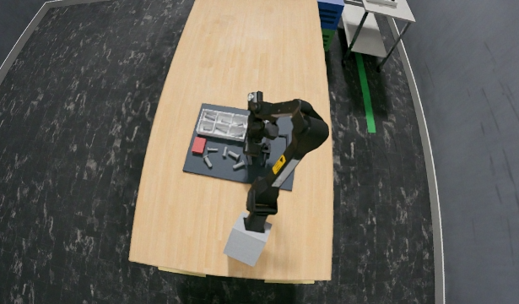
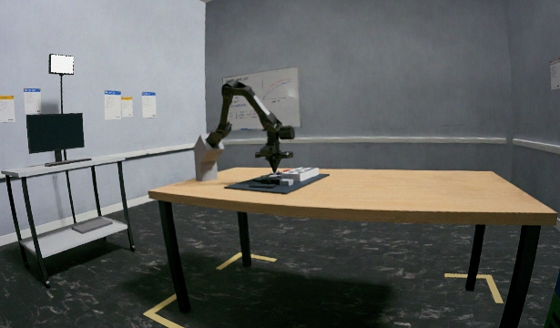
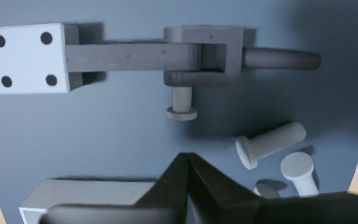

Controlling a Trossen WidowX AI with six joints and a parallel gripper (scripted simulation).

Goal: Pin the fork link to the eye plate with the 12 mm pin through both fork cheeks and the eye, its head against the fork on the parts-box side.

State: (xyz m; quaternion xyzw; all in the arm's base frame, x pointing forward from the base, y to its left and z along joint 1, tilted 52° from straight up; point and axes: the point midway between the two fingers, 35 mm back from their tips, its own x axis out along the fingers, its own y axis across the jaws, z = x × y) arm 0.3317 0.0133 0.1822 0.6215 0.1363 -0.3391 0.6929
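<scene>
My gripper is now 7 cm above the eye plate and 5 cm to the left of it. From my hand the other things lie so: long dark bar (13 cm to the right, 7 cm below, 1 cm behind); then pin (7 cm below, 6 cm behind, 3 cm to the left); then dark mat (8 cm below, 4 cm to the left, 2 cm ahead).
</scene>
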